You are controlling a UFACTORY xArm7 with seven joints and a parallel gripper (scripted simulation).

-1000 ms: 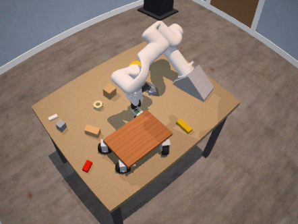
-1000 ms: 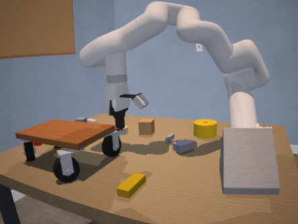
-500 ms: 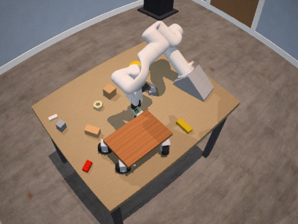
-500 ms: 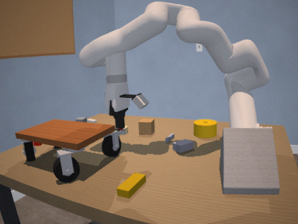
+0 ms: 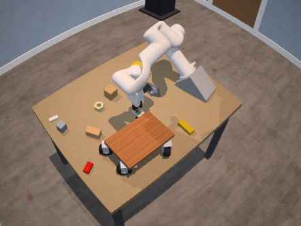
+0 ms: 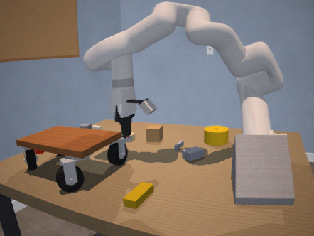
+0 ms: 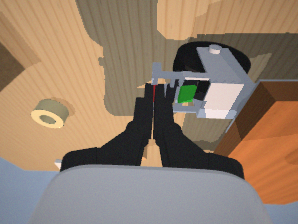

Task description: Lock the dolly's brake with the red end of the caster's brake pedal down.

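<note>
Right now my hand is 10 mm to the right of the brake pedal and 30 mm above it. Round my hand: grey bar: 150 mm behind, 160 mm to the right, 100 mm below; then cream ring: 100 mm ahead, 210 mm to the right, 100 mm below; then tan cube: 20 mm behind, 230 mm to the right, 80 mm below.
</note>
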